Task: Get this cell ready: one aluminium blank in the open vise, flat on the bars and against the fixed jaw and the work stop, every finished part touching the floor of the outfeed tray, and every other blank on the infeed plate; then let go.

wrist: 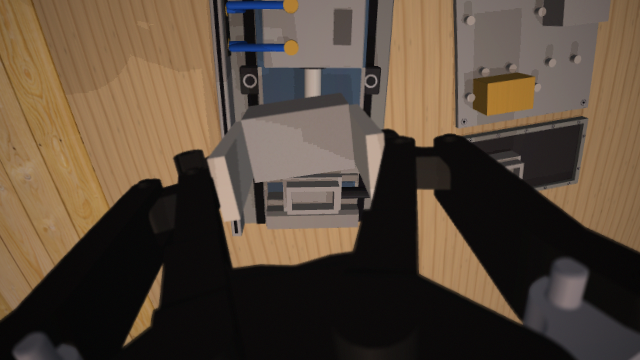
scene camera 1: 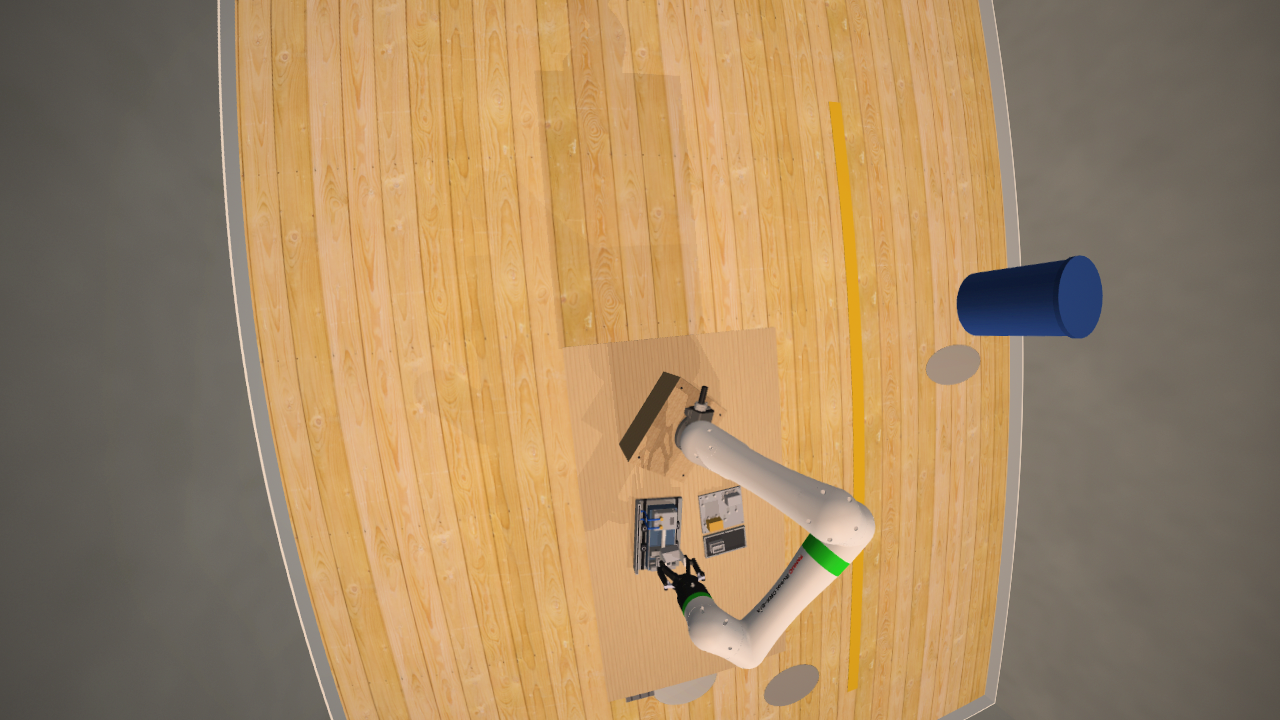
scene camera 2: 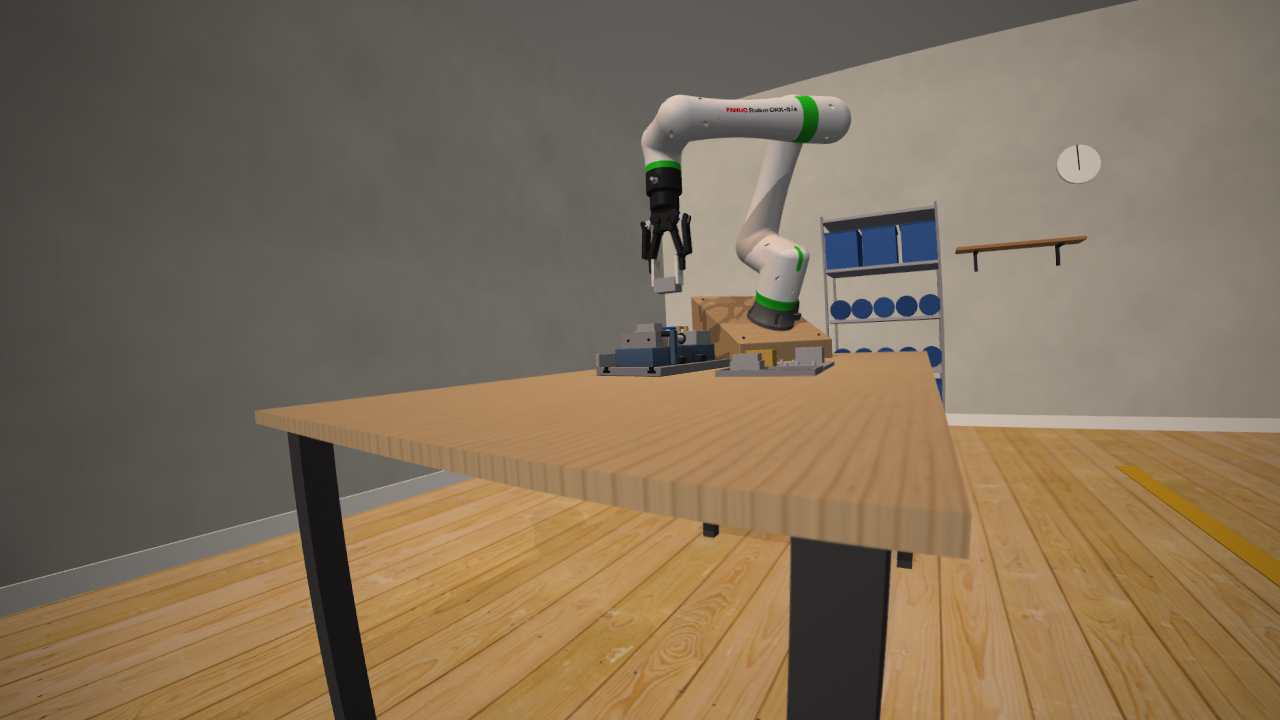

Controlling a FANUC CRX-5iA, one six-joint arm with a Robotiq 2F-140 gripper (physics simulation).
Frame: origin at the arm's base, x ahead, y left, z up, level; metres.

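Seen in the pictures: gripper, fingertip midpoint: (wrist: 300, 136) (scene camera 1: 669, 554) (scene camera 2: 667, 285); arm's base, origin of the base link: (scene camera 2: 770, 320).
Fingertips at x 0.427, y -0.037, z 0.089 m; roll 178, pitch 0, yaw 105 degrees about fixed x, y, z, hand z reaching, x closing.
Note:
Pixels of each thing's middle, then the offset from my fingertips to it.
- grey aluminium blank, body centre: (wrist: 299, 135) (scene camera 2: 667, 285) (scene camera 1: 669, 553) dx -0.001, dy +0.000, dz +0.001 m
- vise, body centre: (wrist: 306, 119) (scene camera 2: 666, 350) (scene camera 1: 660, 538) dx +0.030, dy +0.012, dz -0.162 m
- grey piece with a rectangular pocket, body centre: (wrist: 312, 192) (scene camera 2: 649, 331) dx +0.095, dy +0.024, dz -0.114 m
- infeed plate, body centre: (wrist: 527, 51) (scene camera 1: 721, 509) dx -0.078, dy +0.278, dz -0.208 m
- grey blank, body centre: (wrist: 576, 6) (scene camera 2: 809, 355) (scene camera 1: 732, 498) dx -0.137, dy +0.308, dz -0.186 m
- pocketed part, body centre: (wrist: 497, 171) (scene camera 2: 747, 362) (scene camera 1: 717, 546) dx +0.078, dy +0.276, dz -0.188 m
- yellow block, body centre: (wrist: 502, 93) (scene camera 2: 761, 358) (scene camera 1: 714, 524) dx -0.025, dy +0.246, dz -0.186 m
My gripper (scene camera 1: 675, 561) (scene camera 2: 666, 271) (wrist: 300, 136) is shut on a grey aluminium blank (scene camera 2: 666, 284) (wrist: 300, 142), held in the air above the near end of the vise (scene camera 1: 662, 517) (scene camera 2: 640, 356) (wrist: 280, 85). The blank hides part of the vise opening in the wrist view. A grey piece with a rectangular pocket (wrist: 312, 197), like a finished part, shows at the vise's near jaw; its exact support is unclear. The infeed plate (scene camera 1: 709, 505) (wrist: 495, 42) carries a grey blank (scene camera 2: 809, 355) (wrist: 582, 12). The outfeed tray (scene camera 1: 735, 539) (wrist: 550, 155) holds a pocketed part (scene camera 1: 716, 545) (wrist: 512, 162), partly hidden by a finger.
A yellow block (scene camera 1: 715, 524) (scene camera 2: 763, 358) (wrist: 504, 94) and several pins stand on the infeed plate, right of the vise. Two blue hoses (wrist: 257, 47) reach the vise's far jaw. The arm's wooden base (scene camera 2: 729, 326) stands behind. A blue bin (scene camera 1: 1020, 300) stands off the table.

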